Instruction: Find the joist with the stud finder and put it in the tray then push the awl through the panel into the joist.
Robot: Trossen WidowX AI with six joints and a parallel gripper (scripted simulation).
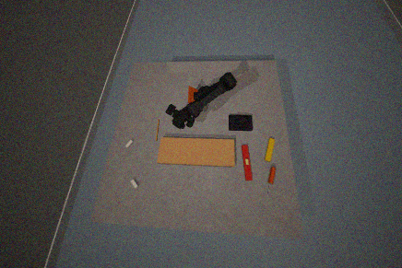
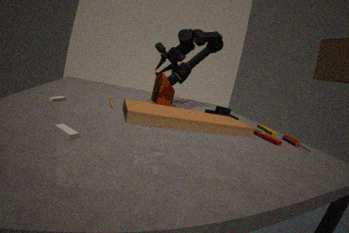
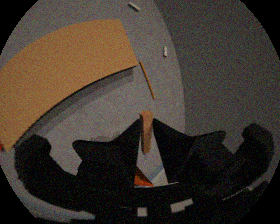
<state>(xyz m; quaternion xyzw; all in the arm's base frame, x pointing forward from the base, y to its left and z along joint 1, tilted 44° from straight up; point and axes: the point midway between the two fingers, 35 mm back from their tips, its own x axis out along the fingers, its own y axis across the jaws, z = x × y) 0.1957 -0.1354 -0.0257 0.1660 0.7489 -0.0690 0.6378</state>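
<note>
My gripper tip is 50 mm past the awl, 20 mm to the right of it and 10 mm above it. Also, from my gripper tip: dark stud finder 430 mm to the left, 120 mm below, 30 mm behind; thin orange pencil 180 mm to the right, 170 mm below, 10 mm ahead; black tray 440 mm to the left, 160 mm below, 30 mm behind.
</note>
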